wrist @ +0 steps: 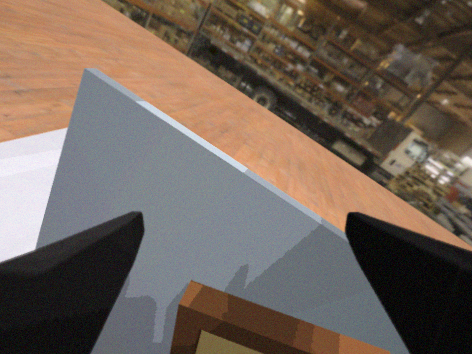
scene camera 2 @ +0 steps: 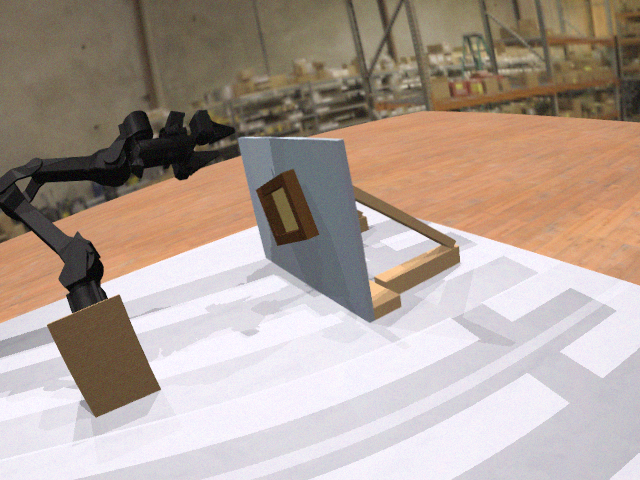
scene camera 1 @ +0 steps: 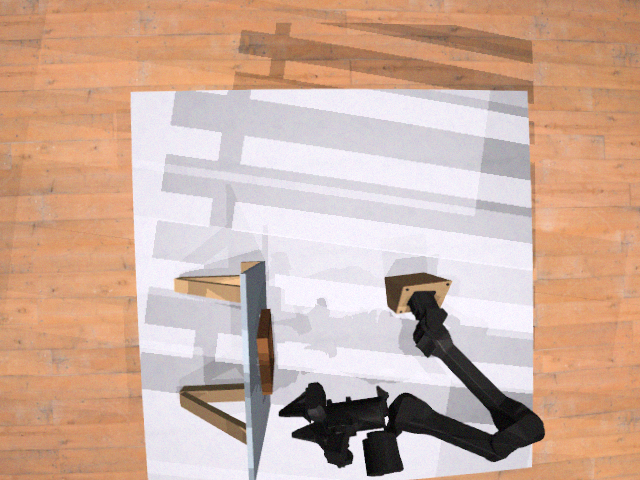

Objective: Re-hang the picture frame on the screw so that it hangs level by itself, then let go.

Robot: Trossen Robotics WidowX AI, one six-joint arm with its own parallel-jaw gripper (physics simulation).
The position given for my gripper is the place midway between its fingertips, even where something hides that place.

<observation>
My gripper (scene camera 1: 285,424) is open, holding nothing. Also in view: a brown picture frame (scene camera 2: 284,204). Also in view: a grey wall panel (scene camera 1: 252,281) and a wooden brace (scene camera 2: 362,197).
The brown picture frame also shows in the wrist view (wrist: 204,312) and in scene camera 1 (scene camera 1: 265,346). My gripper also shows in the wrist view (wrist: 245,221) and in scene camera 2 (scene camera 2: 226,142). The grey wall panel also shows in the wrist view (wrist: 208,218).
</observation>
